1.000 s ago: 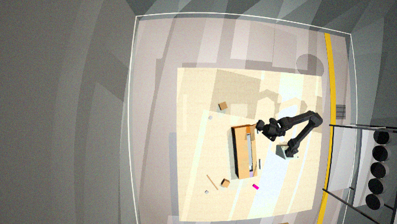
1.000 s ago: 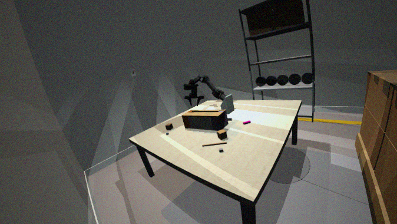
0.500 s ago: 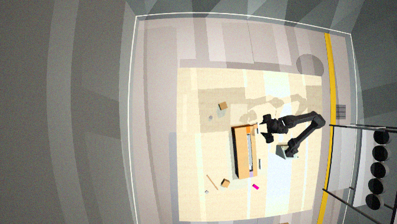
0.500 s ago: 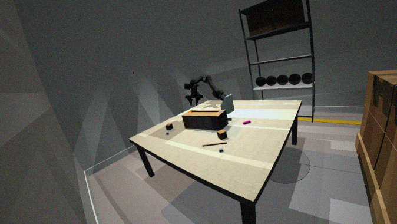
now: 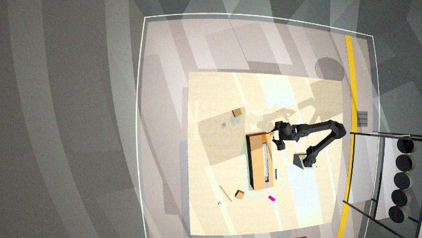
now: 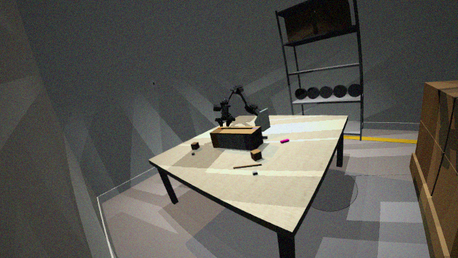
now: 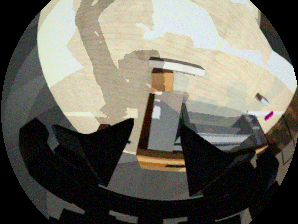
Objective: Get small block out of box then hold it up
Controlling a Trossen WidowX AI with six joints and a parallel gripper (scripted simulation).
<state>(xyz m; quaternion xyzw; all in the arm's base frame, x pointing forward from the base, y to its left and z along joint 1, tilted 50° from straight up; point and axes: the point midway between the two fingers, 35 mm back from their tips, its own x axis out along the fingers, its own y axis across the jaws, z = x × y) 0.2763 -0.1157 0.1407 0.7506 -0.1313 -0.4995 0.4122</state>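
Now: gripper tip 80 mm above the small tan block and 20 mm past it. Also, from my gripper tip: thin stick: 480 mm to the left, 260 mm ahead, 90 mm below; then tan box: 180 mm to the left, 30 mm below, 20 mm ahead; then magenta block: 510 mm to the left, 110 mm behind, 90 mm below.
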